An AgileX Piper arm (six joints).
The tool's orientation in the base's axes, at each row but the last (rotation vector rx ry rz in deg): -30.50, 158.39, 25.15; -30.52, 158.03, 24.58; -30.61, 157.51, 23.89; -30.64, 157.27, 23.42; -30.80, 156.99, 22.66; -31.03, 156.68, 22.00; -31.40, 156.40, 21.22; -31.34, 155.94, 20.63; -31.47, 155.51, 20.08; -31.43, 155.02, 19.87
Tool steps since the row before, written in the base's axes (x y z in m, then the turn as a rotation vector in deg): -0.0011, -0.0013, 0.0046, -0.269, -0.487, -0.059; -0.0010, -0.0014, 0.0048, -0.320, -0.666, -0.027; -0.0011, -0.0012, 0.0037, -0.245, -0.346, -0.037; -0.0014, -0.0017, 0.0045, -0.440, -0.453, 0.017; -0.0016, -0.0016, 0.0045, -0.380, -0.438, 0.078; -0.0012, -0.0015, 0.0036, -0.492, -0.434, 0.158; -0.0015, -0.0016, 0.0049, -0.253, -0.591, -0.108; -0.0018, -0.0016, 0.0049, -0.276, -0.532, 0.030; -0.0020, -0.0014, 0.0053, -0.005, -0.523, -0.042; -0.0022, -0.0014, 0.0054, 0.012, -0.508, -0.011
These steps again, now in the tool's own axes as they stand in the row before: -0.0002, 0.0004, -0.0049, 0.410, -0.338, -0.175; -0.0003, 0.0003, -0.0051, 0.500, -0.469, -0.277; 0.0000, 0.0002, -0.0040, 0.337, -0.217, -0.142; 0.0002, 0.0000, -0.0050, 0.524, -0.222, -0.275; 0.0003, 0.0001, -0.0050, 0.444, -0.220, -0.311; 0.0002, -0.0001, -0.0041, 0.512, -0.155, -0.411; 0.0000, 0.0001, -0.0054, 0.453, -0.443, -0.154; 0.0002, 0.0002, -0.0055, 0.402, -0.356, -0.268; 0.0002, 0.0005, -0.0058, 0.192, -0.473, -0.122; 0.0002, 0.0006, -0.0060, 0.160, -0.461, -0.141
